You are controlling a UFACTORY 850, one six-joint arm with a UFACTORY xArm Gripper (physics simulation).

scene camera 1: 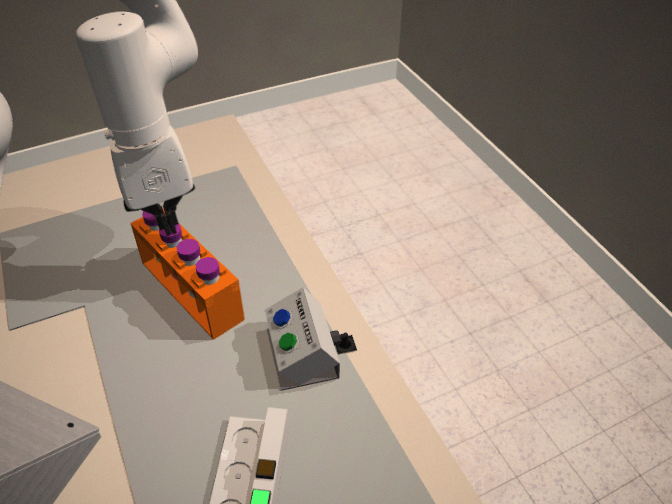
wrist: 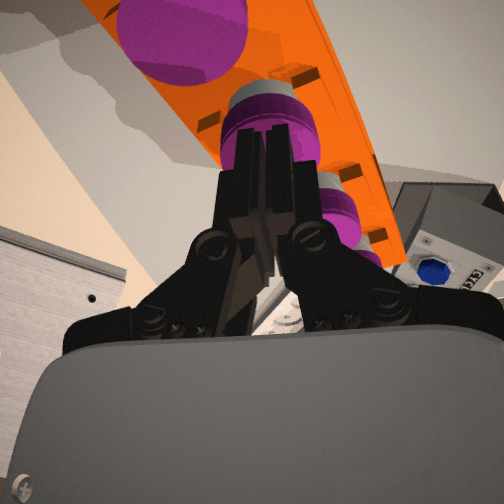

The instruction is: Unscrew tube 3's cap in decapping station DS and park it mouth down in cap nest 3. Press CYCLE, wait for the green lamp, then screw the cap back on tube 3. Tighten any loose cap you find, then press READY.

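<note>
The orange decapping station (scene camera 1: 187, 273) holds a row of purple-capped tubes. My gripper (scene camera 1: 169, 226) hangs over the second cap from the far end (scene camera 1: 170, 235), with its fingertips at that cap's top. In the wrist view the two black fingers (wrist: 263, 135) are pressed together with no gap, in front of that cap (wrist: 270, 131) and not around it. Other caps sit at the far end (scene camera 1: 150, 218) and nearer (scene camera 1: 188, 249), (scene camera 1: 207, 267). The white cap nest tray (scene camera 1: 246, 455) lies at the front edge and its nests look empty. Tube numbers are not readable.
A grey button box (scene camera 1: 301, 347) carries a blue button (scene camera 1: 281, 317) and a green button (scene camera 1: 287, 341). A small black part (scene camera 1: 343, 341) sits to its right. The tray shows a lit green square (scene camera 1: 261, 496) and a brown square (scene camera 1: 265, 467). A grey block (scene camera 1: 32, 450) stands at the lower left.
</note>
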